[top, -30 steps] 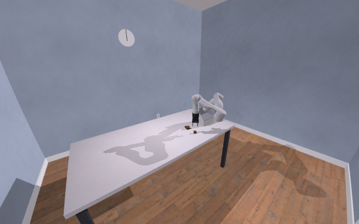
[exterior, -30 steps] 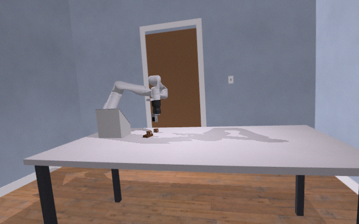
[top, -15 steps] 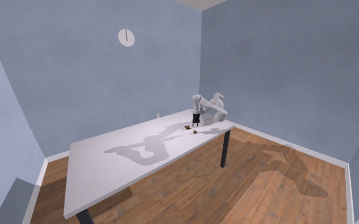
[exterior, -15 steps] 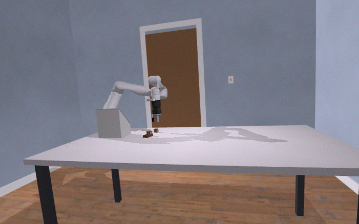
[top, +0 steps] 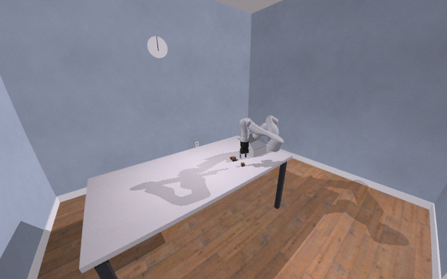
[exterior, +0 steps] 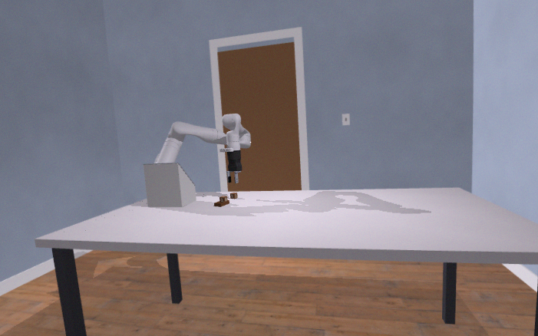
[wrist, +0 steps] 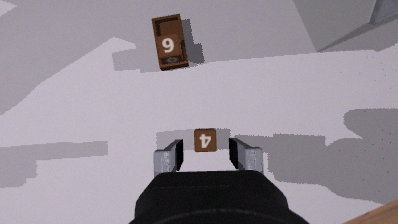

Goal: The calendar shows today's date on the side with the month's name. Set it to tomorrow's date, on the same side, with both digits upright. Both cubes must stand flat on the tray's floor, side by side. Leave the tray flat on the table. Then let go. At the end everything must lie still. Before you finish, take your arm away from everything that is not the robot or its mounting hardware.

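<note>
Now: the brown cube 90 mm below my hand.
</note>
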